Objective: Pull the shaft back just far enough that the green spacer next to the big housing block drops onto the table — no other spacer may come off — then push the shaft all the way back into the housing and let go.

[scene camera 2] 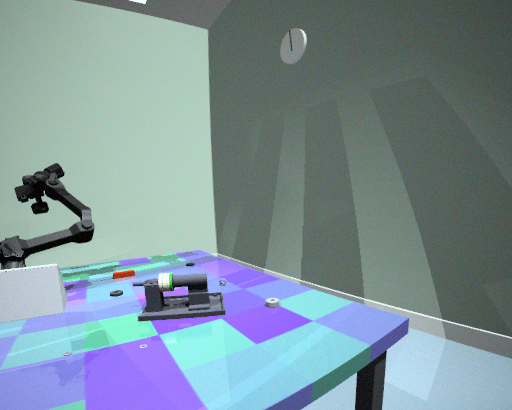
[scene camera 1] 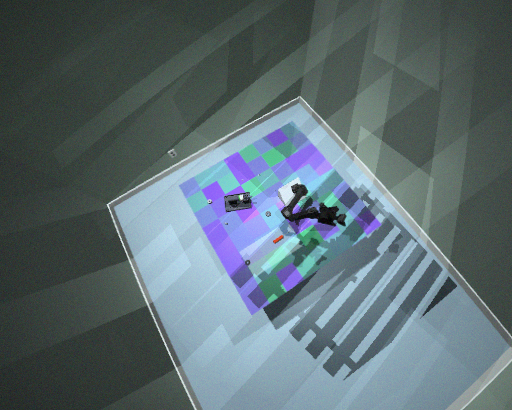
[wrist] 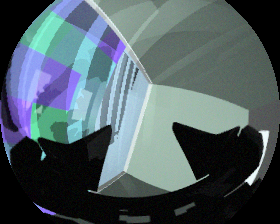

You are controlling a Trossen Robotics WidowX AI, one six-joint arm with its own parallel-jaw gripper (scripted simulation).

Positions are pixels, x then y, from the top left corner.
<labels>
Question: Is my gripper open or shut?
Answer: Open.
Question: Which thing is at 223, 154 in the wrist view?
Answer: My gripper.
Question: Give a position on a housing block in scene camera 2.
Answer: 198, 302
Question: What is my gripper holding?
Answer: Nothing.
</labels>
